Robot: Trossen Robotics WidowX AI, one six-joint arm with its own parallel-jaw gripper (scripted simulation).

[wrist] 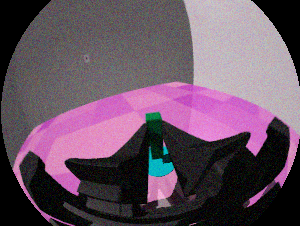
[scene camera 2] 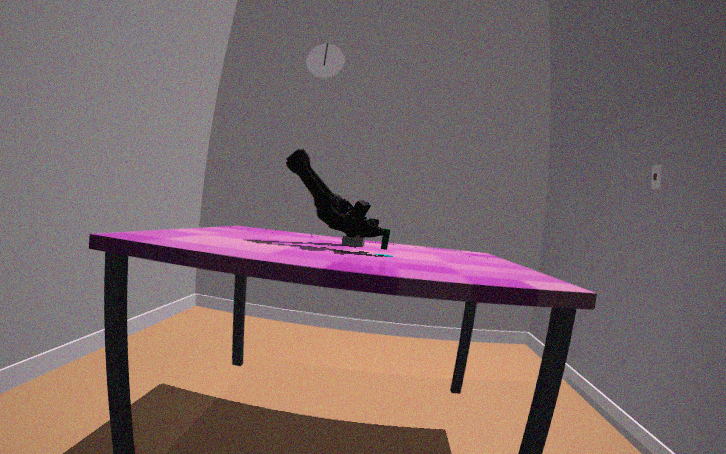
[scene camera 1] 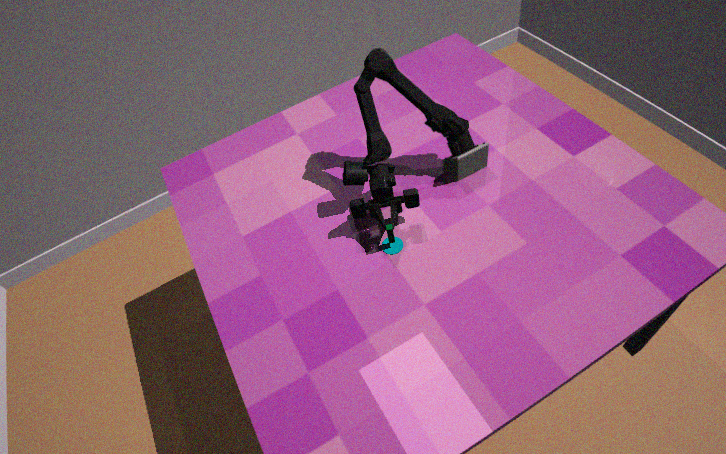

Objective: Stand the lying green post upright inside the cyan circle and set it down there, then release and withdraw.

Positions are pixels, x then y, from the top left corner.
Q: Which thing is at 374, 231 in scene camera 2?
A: My gripper.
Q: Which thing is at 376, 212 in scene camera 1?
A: My gripper.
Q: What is my gripper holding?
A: A green post.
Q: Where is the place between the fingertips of my gripper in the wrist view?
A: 154, 125
